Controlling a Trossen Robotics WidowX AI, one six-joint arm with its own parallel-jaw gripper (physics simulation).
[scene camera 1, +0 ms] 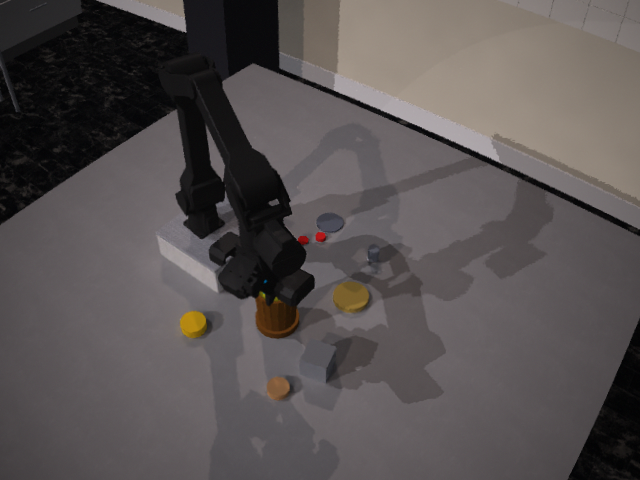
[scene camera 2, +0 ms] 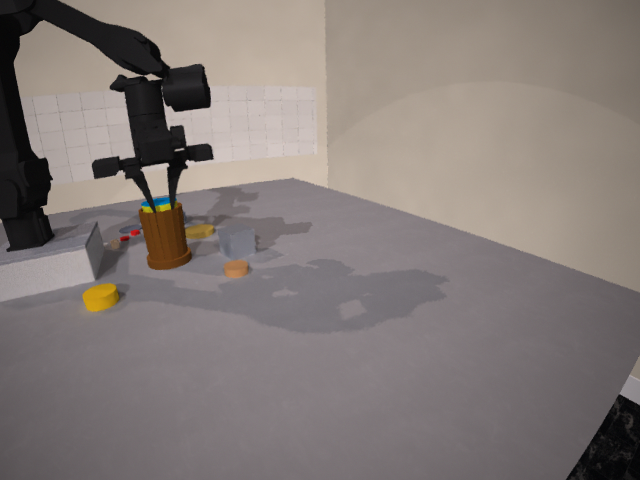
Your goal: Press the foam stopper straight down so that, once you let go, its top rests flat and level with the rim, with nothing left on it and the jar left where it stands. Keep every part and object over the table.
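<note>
The brown ribbed jar [scene camera 1: 277, 316] [scene camera 2: 166, 238] stands upright on the table. The foam stopper [scene camera 2: 163, 207] shows as a yellow band in its mouth, standing a little above the rim, with a blue layer [scene camera 1: 265, 281] [scene camera 2: 159, 200] on top; whether the blue is a separate piece I cannot tell. My gripper [scene camera 1: 265, 296] [scene camera 2: 163, 209] points down over the jar. Its fingers are partly open and apart, with nothing gripped, and the tips overlap the stopper and reach about rim height in the scene camera 2 view. In the scene camera 1 view the gripper hides most of the stopper.
A grey cube [scene camera 1: 317, 360] [scene camera 2: 236, 241], an orange disc [scene camera 1: 278, 388] [scene camera 2: 236, 268], a yellow disc [scene camera 1: 193, 323] [scene camera 2: 100, 297] and a gold disc [scene camera 1: 351, 296] [scene camera 2: 200, 231] surround the jar. Red pieces, a grey disc [scene camera 1: 329, 222] and a small clear cylinder [scene camera 1: 373, 253] lie beyond.
</note>
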